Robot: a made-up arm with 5 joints.
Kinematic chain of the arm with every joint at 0, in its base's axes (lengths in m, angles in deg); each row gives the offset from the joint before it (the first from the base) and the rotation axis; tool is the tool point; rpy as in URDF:
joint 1: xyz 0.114 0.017 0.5 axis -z
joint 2: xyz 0 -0.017 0.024 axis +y
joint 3: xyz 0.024 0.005 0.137 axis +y
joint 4: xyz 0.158 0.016 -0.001 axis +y
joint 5: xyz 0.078 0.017 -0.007 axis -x
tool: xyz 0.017 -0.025 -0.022 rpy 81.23 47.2 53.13
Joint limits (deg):
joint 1: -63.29..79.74
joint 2: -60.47..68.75
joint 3: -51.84..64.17
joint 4: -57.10..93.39
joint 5: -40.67..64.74
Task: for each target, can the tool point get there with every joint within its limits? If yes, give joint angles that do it. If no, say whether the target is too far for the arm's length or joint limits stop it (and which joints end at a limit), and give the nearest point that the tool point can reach.
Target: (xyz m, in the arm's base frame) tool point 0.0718 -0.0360 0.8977
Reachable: yes | joints -49.65 -41.58 -41.15 -34.39 -4.60
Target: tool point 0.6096 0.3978 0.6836
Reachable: no: too far | nearest point 0.4147 0.2480 0.6208 | short by 0.254 m
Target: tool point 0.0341 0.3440 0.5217
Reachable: no: joint limits stop it (at a limit: joint 1, joint 5) | nearest point 0.2145 0.2532 0.5217 | short by 0.202 m
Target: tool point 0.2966 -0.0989 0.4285
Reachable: yes | joints 34.72 28.74 11.15 23.50 -27.08
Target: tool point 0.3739 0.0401 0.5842
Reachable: yes | joints -6.73 0.93 4.61 18.03 10.27
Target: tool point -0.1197 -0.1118 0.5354
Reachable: no: joint limits stop it (at a limit: joint 2, joint 3, joint 5) | nearest point 0.0516 -0.0174 0.4698 | short by 0.206 m
